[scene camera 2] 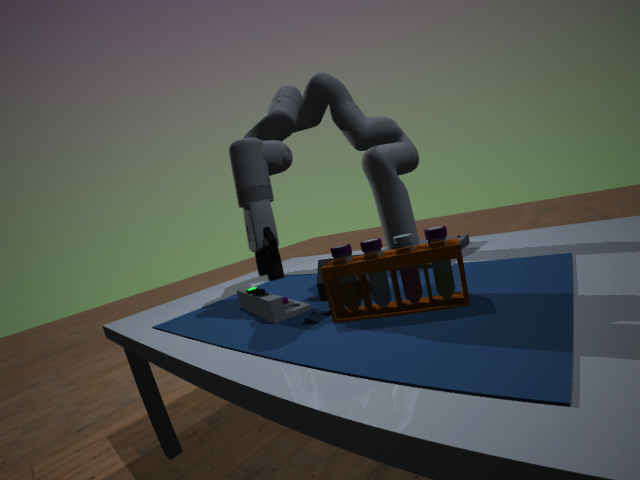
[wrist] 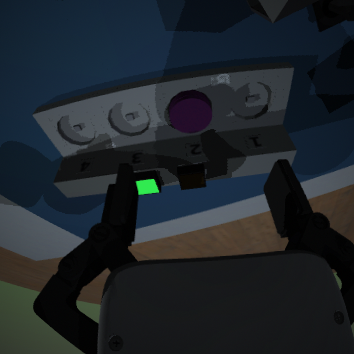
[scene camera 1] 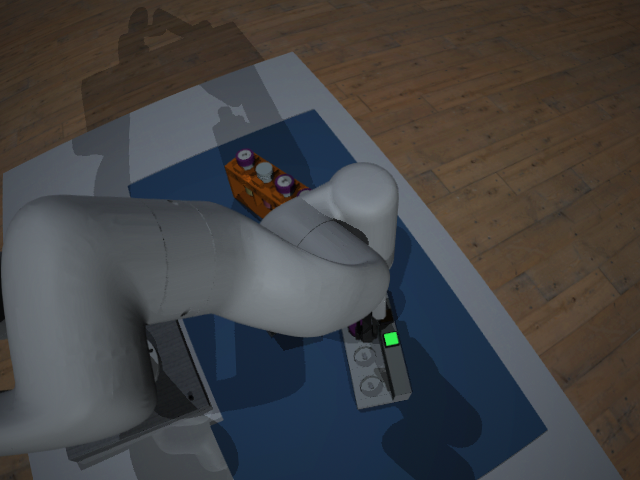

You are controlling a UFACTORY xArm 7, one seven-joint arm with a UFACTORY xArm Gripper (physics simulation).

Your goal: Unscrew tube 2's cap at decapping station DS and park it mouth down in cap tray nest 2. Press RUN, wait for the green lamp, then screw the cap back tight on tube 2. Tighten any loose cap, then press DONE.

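Places are measured from the arm's base along level axes (x ahead, y left, z up), in millimetres.
Pixels of known places: gripper, between the fingertips: (scene camera 2: 271,276) (wrist: 203,175).
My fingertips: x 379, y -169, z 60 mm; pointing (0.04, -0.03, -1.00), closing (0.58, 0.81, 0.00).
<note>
Behind a point stands the place of what it marks.
A purple cap (scene camera 1: 354,328) {y -168, x 361, z 6 mm} (scene camera 2: 284,300) {y -153, x 374, z 4 mm} (wrist: 190,112) {y -166, x 367, z 6 mm} sits in nest 2 of the grey cap tray (scene camera 1: 369,401) {y -279, x 305, z -3 mm} (scene camera 2: 263,307) {y -156, x 436, z 12 mm} (wrist: 277,75) {y -94, x 382, z -3 mm}. A green lamp (scene camera 1: 391,338) {y -227, x 386, z 39 mm} (scene camera 2: 251,289) {y -228, x 388, z 38 mm} (wrist: 148,186) {y -225, x 387, z 39 mm} is lit on the tray's raised back; a dark square lamp (wrist: 192,177) {y -189, x 400, z 39 mm} is beside it. My gripper (scene camera 2: 270,276) {y -169, x 379, z 60 mm} (wrist: 203,175) {y -169, x 379, z 60 mm} is open and empty, above the tray, with its fingers wide apart. In the rack, one tube (scene camera 1: 264,170) {y 130, x 391, z 105 mm} (scene camera 2: 402,240) {y 139, x 408, z 99 mm} shows a bare pale neck, without a purple cap; its number is not readable. RUN and DONE do not show.
The orange rack (scene camera 1: 235,187) {y 207, x 354, z 15 mm} (scene camera 2: 382,257) {y 108, x 424, z 80 mm} also holds three purple-capped tubes. A grey box (scene camera 2: 323,268) {y 14, x 451, z 80 mm} stands partly hidden behind it; its corner (wrist: 272,7) {y -91, x 320, z 35 mm} shows at the wrist view's top. My arm covers much of scene camera 1's view.
</note>
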